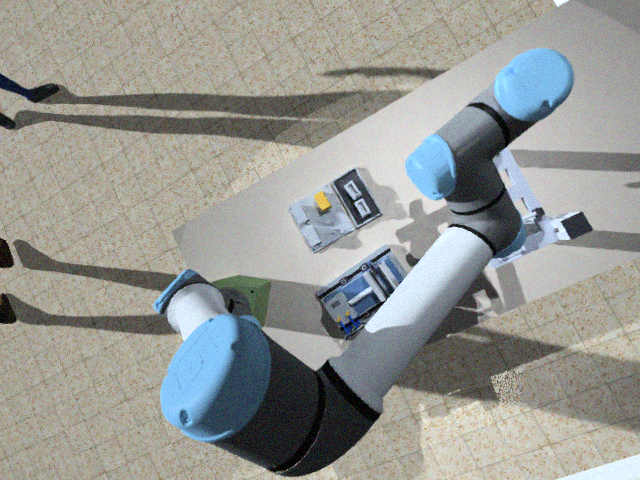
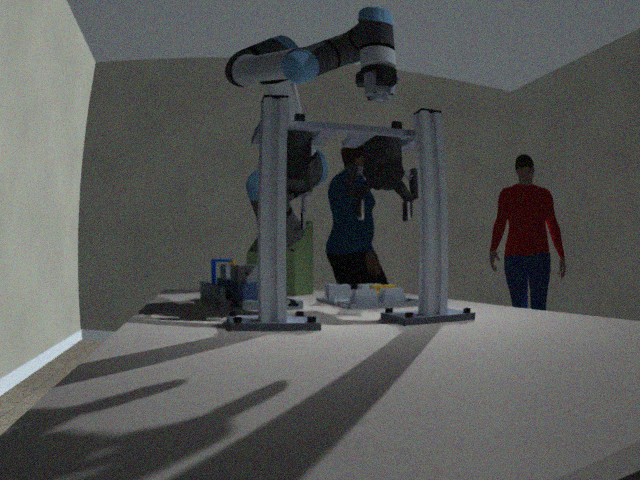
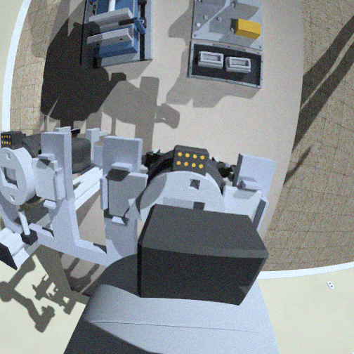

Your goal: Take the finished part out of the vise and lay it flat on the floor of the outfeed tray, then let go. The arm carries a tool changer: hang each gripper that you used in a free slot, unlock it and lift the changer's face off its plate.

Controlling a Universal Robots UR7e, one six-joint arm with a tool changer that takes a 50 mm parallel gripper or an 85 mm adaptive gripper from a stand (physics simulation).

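Observation:
The outfeed tray has a dark floor; two pale hollow rectangular parts lie flat on it, side by side. I cannot tell which is the finished part. The blue vise shows no clear part between its jaws. My adaptive gripper hangs in a slot of the stand, fingers apart and empty. The changer's face is above the stand, apart from the gripper's plate. The other gripper's plate sits in the neighbouring slot.
A grey fixture plate with a yellow block adjoins the tray. A green pedestal stands beyond the vise. A person in red and one in blue stand behind the table.

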